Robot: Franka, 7 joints.
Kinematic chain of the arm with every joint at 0, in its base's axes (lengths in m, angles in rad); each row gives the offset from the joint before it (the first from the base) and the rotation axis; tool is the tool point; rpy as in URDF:
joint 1: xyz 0 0 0.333 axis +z
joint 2: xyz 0 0 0 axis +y
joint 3: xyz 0 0 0.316 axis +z
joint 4: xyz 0.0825 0 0 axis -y
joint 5: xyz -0.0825 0 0.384 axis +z
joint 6: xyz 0 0 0 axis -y
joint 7: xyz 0.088 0 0 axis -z
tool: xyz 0 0 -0.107 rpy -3.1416 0 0
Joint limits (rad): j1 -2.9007..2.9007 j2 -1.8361..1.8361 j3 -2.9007..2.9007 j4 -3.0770..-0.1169 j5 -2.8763..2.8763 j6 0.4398..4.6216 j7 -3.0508..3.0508
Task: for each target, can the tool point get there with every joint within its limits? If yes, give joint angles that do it. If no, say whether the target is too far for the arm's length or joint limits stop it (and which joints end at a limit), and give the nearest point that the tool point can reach.
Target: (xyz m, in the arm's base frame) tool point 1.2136 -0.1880 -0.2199
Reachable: no: too far | nearest point 0.7730 -0.1198 -0.0192 | short by 0.489 m
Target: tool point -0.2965 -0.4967 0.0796
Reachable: yes | joints -1.3263 0.9774 -0.7775 -2.0194 -0.4570 2.7444 -0.3359
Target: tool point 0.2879 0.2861 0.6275
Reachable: yes | joints -0.6089 -0.5288 1.3644 -1.9142 1.9971 4.1670 -0.5839
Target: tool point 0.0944 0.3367 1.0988
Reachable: yes | joints -0.7812 -0.4164 1.2271 -0.7960 0.6022 3.0218 1.7766
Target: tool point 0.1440 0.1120 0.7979
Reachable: yes | joints 1.7830 -1.4170 -0.3185 -2.3718 -0.8100 2.3691 0.4027
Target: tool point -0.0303 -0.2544 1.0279
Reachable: yes | joints 0.1038 -0.5992 -0.5428 -1.3710 0.2608 3.9598 1.4833
